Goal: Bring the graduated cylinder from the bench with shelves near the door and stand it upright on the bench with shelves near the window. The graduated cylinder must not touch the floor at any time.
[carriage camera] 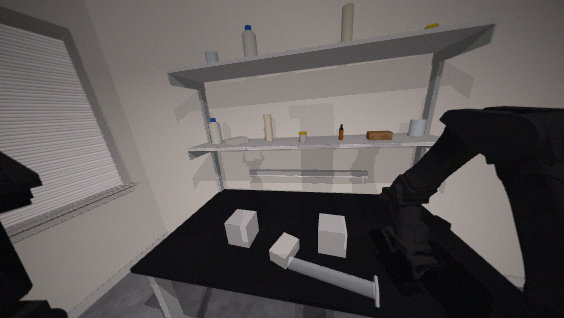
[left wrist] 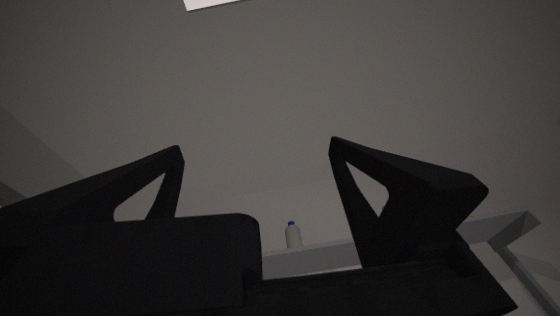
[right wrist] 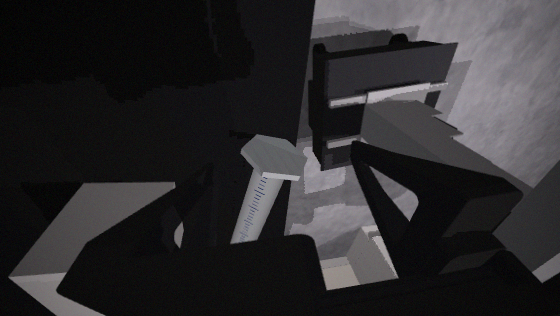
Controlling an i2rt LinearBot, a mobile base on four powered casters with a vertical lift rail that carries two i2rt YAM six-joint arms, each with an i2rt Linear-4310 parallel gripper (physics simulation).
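Frame: origin at the left arm's base, x left, y down, z back, level; metres.
Where they show: left gripper, fingertip midpoint: [left wrist: 257, 149]; right gripper, fingertip midpoint: [carriage camera: 404, 263] [right wrist: 283, 159].
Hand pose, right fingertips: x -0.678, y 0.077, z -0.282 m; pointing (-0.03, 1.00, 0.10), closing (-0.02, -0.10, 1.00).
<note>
After its pixels a point has its place.
The graduated cylinder [carriage camera: 332, 276] @(x -0.466, y 0.177, z -0.317 m) [right wrist: 257, 205] @(x -0.532, y 0.170, z -0.312 m) lies on its side along the front of the black bench [carriage camera: 185, 240] @(x 0.265, y 0.228, z -0.561 m). Its hexagonal base points right, and its other end is at a small white box [carriage camera: 284, 249] @(x -0.289, y 0.170, z -0.432 m). My right gripper [carriage camera: 412, 262] @(x -0.678, y 0.077, z -0.282 m) [right wrist: 283, 159] @(x -0.678, y 0.077, z -0.282 m) is open and empty, pointing down to the right of the base in the carriage view. In the right wrist view the base shows between and beyond the fingers, and the near part is hidden. My left gripper [left wrist: 257, 149] @(x 0.000, y -0.436, z -0.023 m) is open and empty, facing the upper wall and ceiling.
Two white boxes [carriage camera: 241, 228] @(x -0.083, y 0.112, z -0.504 m) [carriage camera: 332, 235] @(x -0.502, y 0.115, z -0.446 m) stand behind the cylinder. Shelves [carriage camera: 320, 144] @(x -0.508, y -0.229, z -0.728 m) [carriage camera: 310, 61] @(x -0.481, y -0.667, z -0.866 m) above the bench hold bottles, jars and a brown block [carriage camera: 379, 135] @(x -0.830, y -0.254, z -0.747 m). A window with blinds [carriage camera: 50, 125] @(x 1.315, y -0.436, z -0.943 m) is at the left. A dark cabinet-like object [right wrist: 385, 70] stands on the floor.
</note>
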